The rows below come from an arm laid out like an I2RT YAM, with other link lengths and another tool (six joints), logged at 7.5 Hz.
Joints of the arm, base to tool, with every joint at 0 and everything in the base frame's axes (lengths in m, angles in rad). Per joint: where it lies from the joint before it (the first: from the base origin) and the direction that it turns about. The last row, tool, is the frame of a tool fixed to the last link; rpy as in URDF.
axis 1: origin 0 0 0.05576 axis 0 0 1
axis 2: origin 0.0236 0.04 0.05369 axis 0 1 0
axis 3: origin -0.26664 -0.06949 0 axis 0 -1 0
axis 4: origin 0.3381 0.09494 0.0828 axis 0 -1 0
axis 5: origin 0.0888 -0.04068 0.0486 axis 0 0 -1
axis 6: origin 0.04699 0 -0.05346 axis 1 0 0
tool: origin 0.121 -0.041 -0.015 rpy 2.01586 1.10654 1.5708
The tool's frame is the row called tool.
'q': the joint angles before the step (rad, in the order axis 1, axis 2, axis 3, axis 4, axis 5, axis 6). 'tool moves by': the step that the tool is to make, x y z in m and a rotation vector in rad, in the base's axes. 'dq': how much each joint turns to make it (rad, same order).
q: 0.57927, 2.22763, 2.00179, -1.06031, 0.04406, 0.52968
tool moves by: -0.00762, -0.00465, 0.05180, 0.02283, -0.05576, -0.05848
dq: 0.00610, -0.08735, 0.01528, -0.04693, 0.03090, 0.05798
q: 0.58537, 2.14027, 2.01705, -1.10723, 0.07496, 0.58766
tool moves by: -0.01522, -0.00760, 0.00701, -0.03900, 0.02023, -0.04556
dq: 0.01222, -0.01715, -0.00151, -0.05875, 0.03815, 0.04846
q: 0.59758, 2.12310, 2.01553, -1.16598, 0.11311, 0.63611
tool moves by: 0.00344, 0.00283, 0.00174, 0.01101, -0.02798, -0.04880
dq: 0.00420, -0.00077, 0.00036, 0.02213, 0.02250, 0.04882
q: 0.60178, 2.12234, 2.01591, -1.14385, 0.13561, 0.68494
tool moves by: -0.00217, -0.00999, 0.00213, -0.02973, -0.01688, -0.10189
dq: 0.00000, -0.00193, -0.00004, -0.01945, 0.06371, 0.08774
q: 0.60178, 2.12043, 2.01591, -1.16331, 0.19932, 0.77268
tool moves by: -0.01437, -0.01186, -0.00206, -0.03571, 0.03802, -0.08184
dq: -0.00001, 0.00036, -0.00234, -0.06559, 0.02938, 0.07858
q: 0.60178, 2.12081, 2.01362, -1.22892, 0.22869, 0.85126
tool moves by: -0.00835, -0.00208, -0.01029, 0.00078, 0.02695, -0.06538
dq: -0.00001, 0.00533, -0.01872, -0.01333, -0.00152, 0.06904
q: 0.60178, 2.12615, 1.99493, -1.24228, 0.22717, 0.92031
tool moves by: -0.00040, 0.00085, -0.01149, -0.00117, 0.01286, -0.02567
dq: -0.00076, 0.01758, -0.00722, 0.00762, -0.00153, 0.02632
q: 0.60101, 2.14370, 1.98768, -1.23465, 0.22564, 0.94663
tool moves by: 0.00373, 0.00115, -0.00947, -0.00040, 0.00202, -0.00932
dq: -0.00267, 0.01904, -0.00004, 0.01565, 0.00038, 0.00686
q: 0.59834, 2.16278, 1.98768, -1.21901, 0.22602, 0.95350
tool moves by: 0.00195, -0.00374, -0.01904, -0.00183, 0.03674, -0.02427
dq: -0.01450, 0.03663, 0.00000, 0.00230, -0.01716, 0.01297
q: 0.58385, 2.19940, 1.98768, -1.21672, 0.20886, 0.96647
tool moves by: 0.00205, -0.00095, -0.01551, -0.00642, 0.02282, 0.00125
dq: -0.00573, 0.03052, 0.00000, 0.00916, -0.00801, -0.00610
